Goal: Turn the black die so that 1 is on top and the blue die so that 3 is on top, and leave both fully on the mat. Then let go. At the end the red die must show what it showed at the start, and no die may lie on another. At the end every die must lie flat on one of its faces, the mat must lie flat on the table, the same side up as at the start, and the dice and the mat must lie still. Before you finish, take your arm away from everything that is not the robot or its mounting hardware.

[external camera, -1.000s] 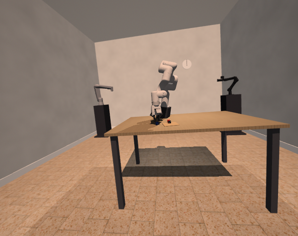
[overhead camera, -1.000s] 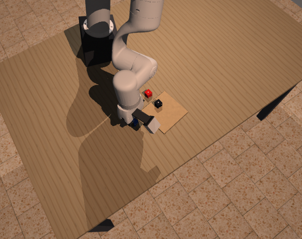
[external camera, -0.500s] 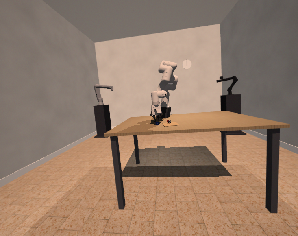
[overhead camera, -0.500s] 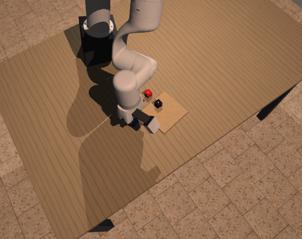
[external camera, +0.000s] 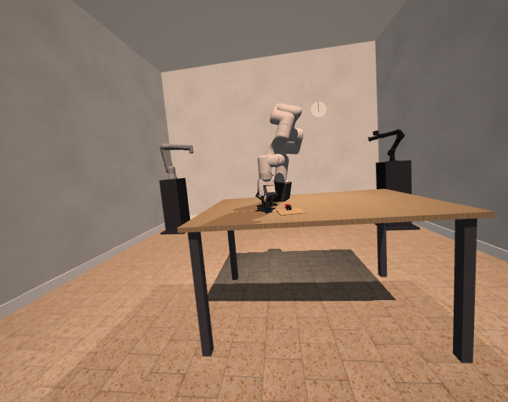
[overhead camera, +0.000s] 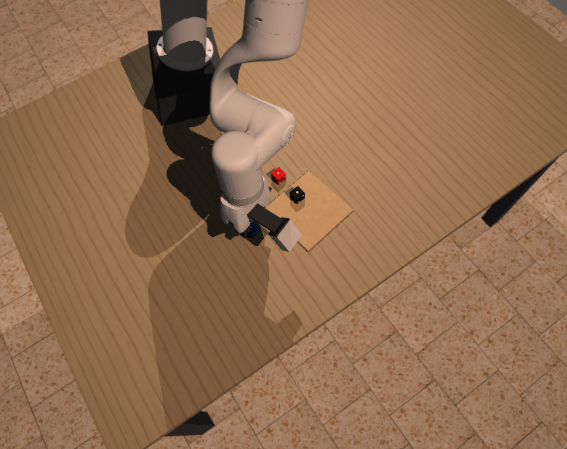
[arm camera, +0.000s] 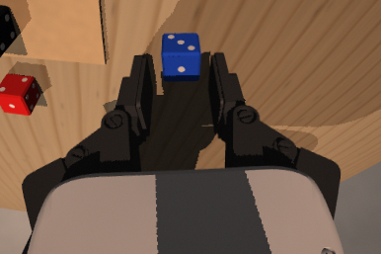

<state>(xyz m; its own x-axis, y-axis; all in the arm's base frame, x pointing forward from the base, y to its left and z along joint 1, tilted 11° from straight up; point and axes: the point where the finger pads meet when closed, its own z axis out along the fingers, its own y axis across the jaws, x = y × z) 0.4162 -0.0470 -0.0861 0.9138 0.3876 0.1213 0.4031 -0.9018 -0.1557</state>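
Right now my hand is 40 mm above the blue die. Also, from my hand: tan mat 130 mm to the left, 50 mm below, 20 mm ahead; red die 110 mm to the left, 90 mm behind, 40 mm below; black die 120 mm to the left, 30 mm below, 20 mm behind.
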